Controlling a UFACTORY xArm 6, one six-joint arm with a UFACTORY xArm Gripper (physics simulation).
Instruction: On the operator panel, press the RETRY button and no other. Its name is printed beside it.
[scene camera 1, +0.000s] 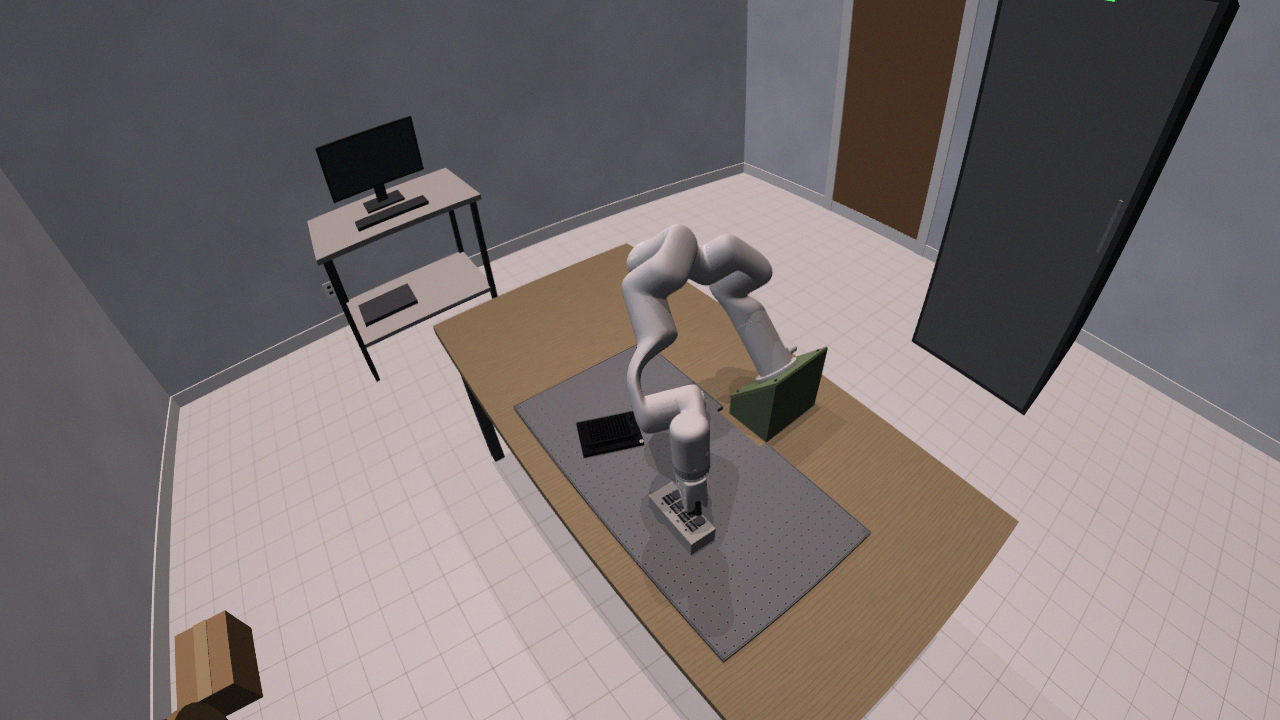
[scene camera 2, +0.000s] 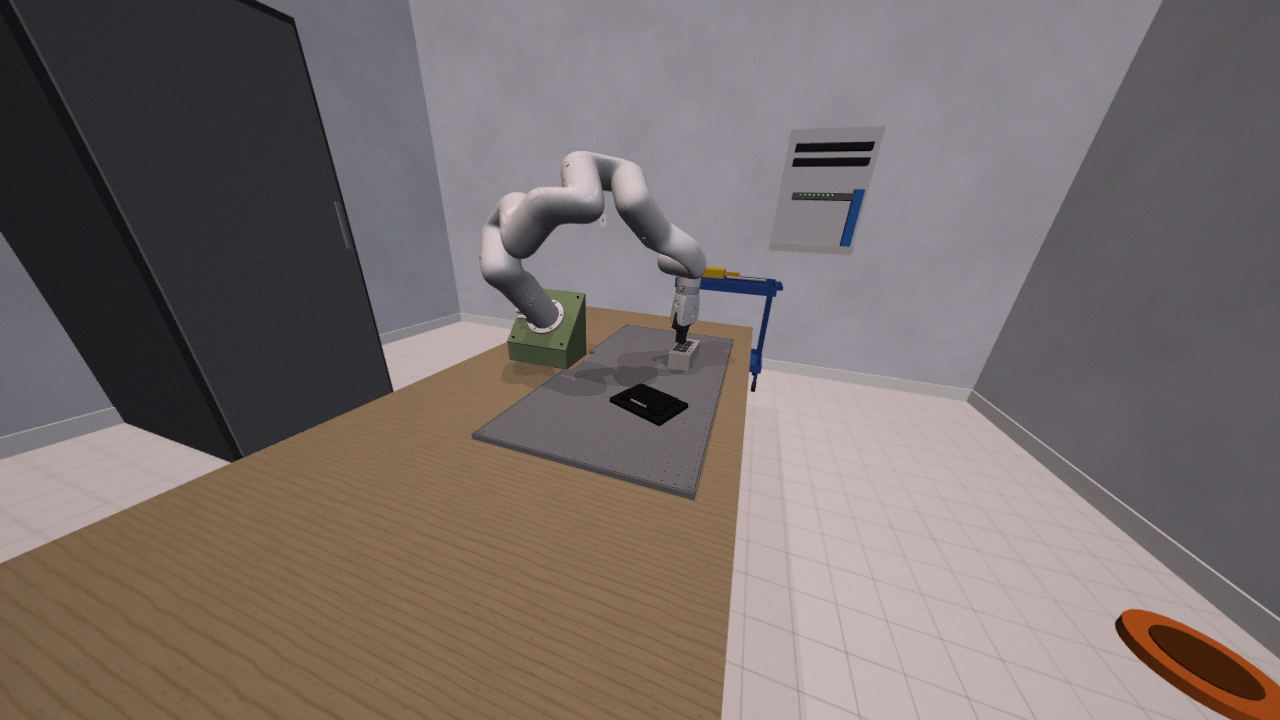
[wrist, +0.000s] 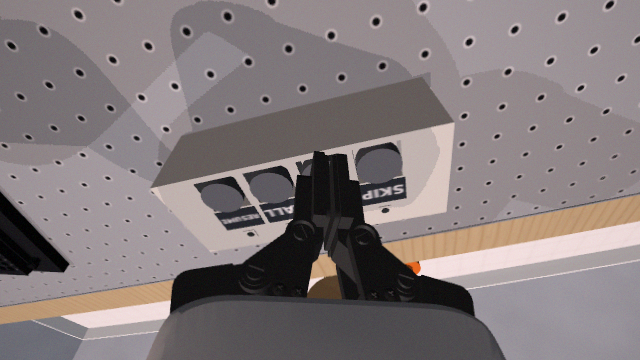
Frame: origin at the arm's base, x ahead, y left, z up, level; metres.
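Seen in the pictures: gripper, between the fingertips: (scene camera 1: 693, 511) (scene camera 2: 680, 342) (wrist: 325, 172); arm's base, origin of its link: (scene camera 1: 777, 371) (scene camera 2: 546, 317).
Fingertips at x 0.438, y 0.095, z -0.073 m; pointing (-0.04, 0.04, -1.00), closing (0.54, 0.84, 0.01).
Pixels of each thing's top centre, then the offset from my fingertips to it. Level surfaces: height alone.
- operator panel, centre of its top: (wrist: 306, 204) (scene camera 1: 681, 511) (scene camera 2: 685, 345) 0.019 m ahead, 0.020 m right, 0.000 m up
- RESUME button, centre of its top: (wrist: 222, 198) 0.007 m back, 0.062 m right, 0.000 m up
- SKIP button, centre of its top: (wrist: 379, 167) (scene camera 1: 699, 520) 0.009 m ahead, 0.027 m left, 0.000 m up
- black tray-like object, centre of its top: (scene camera 2: 649, 395) (scene camera 1: 608, 428) 0.052 m back, 0.350 m right, 0.030 m down
- grey perforated plate, height of its surface: 0.056 m down
- wooden table, height of its surface: 0.069 m down
The operator panel (scene camera 1: 701, 540) (scene camera 2: 682, 360) (wrist: 430, 165) is a pale box with a row of round grey buttons, lying on the perforated plate. In the wrist view its labels appear upside down: the RESUME button (wrist: 222, 196) is at the left, then a button (wrist: 271, 186) whose label shows "ALL", and the SKIP button (wrist: 379, 164) at the right. Another button (wrist: 306, 169) between these last two is mostly hidden behind the fingers, its label covered. My gripper (scene camera 1: 696, 512) (scene camera 2: 682, 341) (wrist: 325, 172) is shut and empty, its tips over that hidden button. Whether they touch it cannot be told.
A black tray-like object (scene camera 1: 610, 433) (scene camera 2: 648, 404) lies on the grey perforated plate (scene camera 1: 760, 573) (scene camera 2: 572, 434), beyond one end of the panel. The green arm base (scene camera 1: 792, 398) (scene camera 2: 543, 347) stands on the wooden table (scene camera 1: 930, 528) (scene camera 2: 402, 537) beside the plate.
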